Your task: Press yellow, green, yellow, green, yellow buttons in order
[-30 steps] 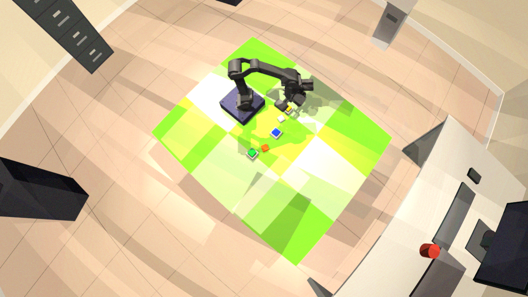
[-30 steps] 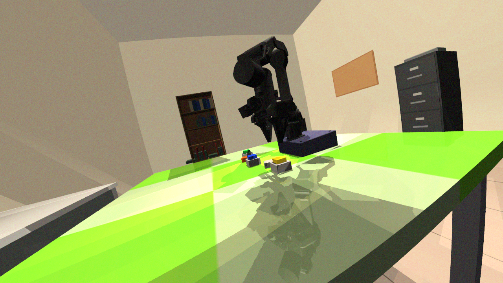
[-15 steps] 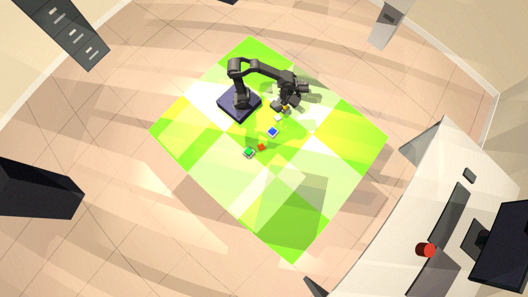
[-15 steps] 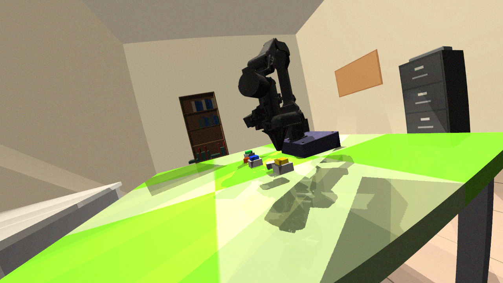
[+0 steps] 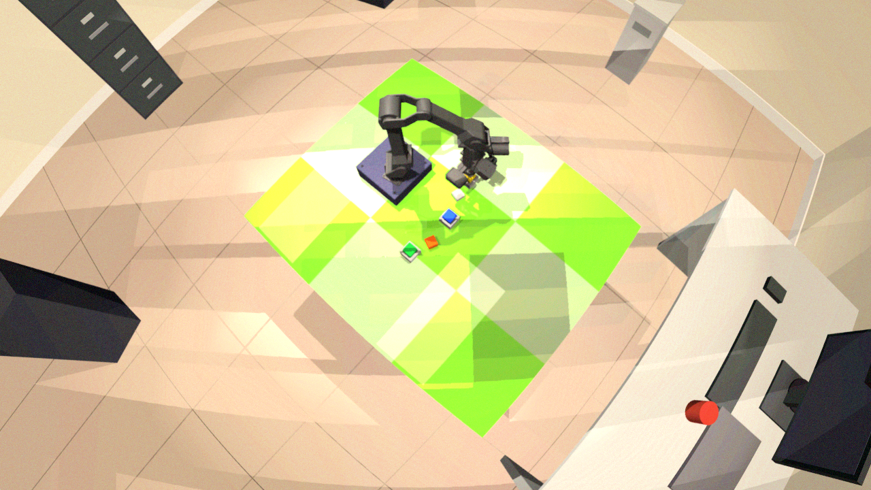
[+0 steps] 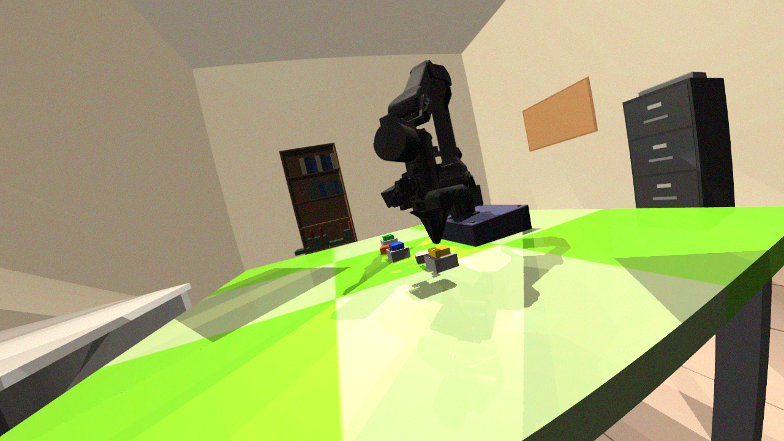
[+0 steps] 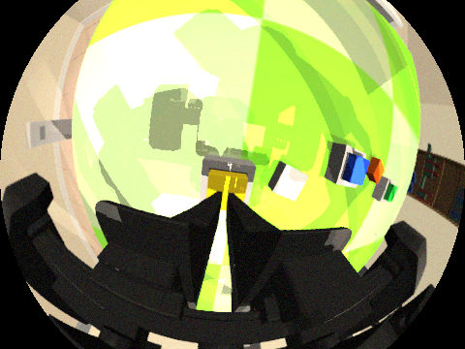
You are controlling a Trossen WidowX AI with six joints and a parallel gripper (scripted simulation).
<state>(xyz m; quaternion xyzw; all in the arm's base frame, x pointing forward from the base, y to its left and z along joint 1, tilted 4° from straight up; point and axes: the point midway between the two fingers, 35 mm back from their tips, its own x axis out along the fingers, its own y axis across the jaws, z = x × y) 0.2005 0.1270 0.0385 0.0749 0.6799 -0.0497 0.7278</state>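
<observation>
Right now my gripper tip is 20 mm above the yellow button. The rest, counted from my gripper tip: blue button (10 mm ahead, 160 mm to the right, 20 mm below); orange block (10 mm ahead, 250 mm to the right, 40 mm below); grey block (70 mm to the right, 40 mm below).
</observation>
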